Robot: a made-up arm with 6 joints.
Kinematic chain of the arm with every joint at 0, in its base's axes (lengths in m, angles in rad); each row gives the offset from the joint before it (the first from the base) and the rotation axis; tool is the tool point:
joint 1: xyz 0 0 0.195 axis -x
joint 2: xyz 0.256 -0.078 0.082 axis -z
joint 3: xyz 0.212 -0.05 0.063 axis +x
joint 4: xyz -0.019 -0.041 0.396 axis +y
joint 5: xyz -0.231 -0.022 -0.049 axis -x
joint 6: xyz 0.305 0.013 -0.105 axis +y
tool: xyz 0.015 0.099 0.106
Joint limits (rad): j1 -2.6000..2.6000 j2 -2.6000..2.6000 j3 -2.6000..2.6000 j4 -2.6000..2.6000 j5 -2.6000..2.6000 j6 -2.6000..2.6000
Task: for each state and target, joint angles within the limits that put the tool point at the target. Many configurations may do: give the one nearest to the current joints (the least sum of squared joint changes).
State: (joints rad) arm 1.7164 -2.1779 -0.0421 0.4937 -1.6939 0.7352
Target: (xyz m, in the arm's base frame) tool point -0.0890 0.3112 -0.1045
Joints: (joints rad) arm 2.0844 -2.2594 -0.6153 0.6584 -1.4851 0.9737
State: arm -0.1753 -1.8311 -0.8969 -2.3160 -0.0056 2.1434
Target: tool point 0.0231 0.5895 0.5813
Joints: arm 0.3582 -1.1695 -0.7763 -1.9595 0.1007 2.2772
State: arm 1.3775 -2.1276 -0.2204 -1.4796 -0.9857 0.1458
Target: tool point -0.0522 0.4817 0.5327
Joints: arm 1.1323 -2.2875 -0.5718 -1.3847 -0.9090 0.3743
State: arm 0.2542 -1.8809 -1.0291 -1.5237 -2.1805 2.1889
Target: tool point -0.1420 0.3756 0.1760
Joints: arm 0.7298 -1.0727 -1.3035 -1.2323 -1.9144 2.1466
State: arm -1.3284 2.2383 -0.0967 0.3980 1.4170 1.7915
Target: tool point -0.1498 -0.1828 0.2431
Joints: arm -1.2428 2.4341 0.5047 0.4571 1.4805 1.9349
